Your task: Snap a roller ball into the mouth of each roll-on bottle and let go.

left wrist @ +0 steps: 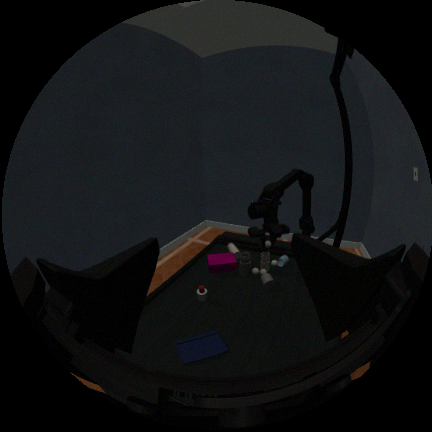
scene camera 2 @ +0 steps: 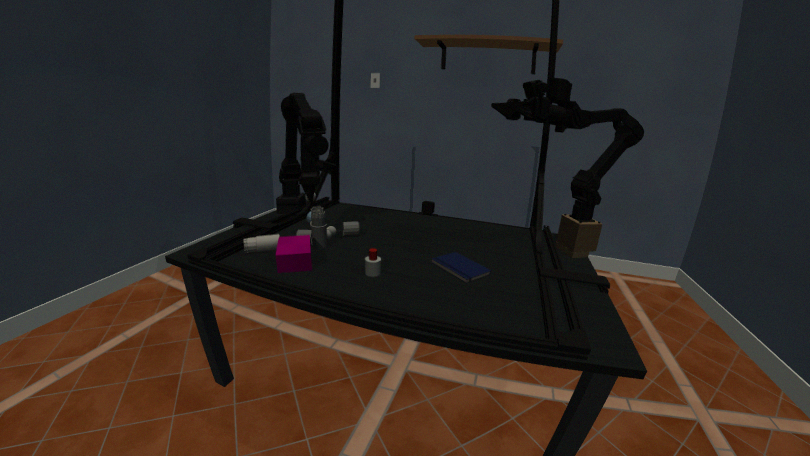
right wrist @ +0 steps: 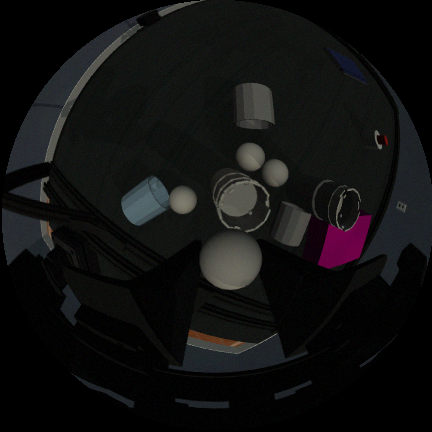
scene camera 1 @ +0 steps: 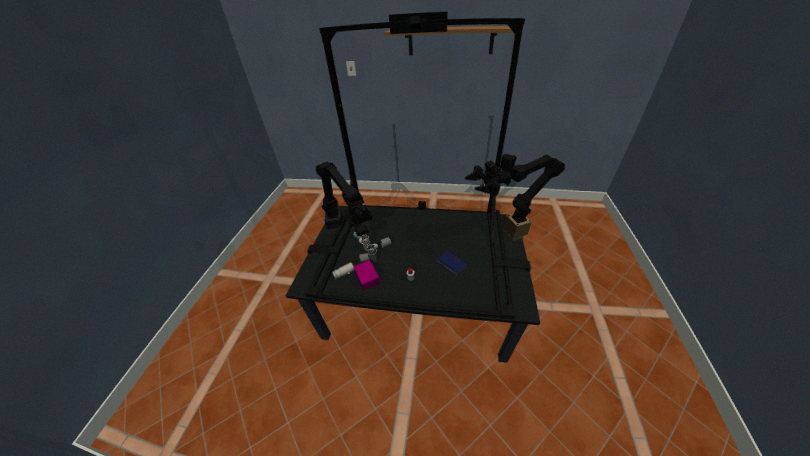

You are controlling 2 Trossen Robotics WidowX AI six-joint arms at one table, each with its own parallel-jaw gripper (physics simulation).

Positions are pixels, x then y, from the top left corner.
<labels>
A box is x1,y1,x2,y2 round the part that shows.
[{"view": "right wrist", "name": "my right gripper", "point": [228,246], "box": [8,239,425,429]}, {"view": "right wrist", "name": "light blue cap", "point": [147,199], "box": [121,175,169,224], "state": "on the table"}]
</labels>
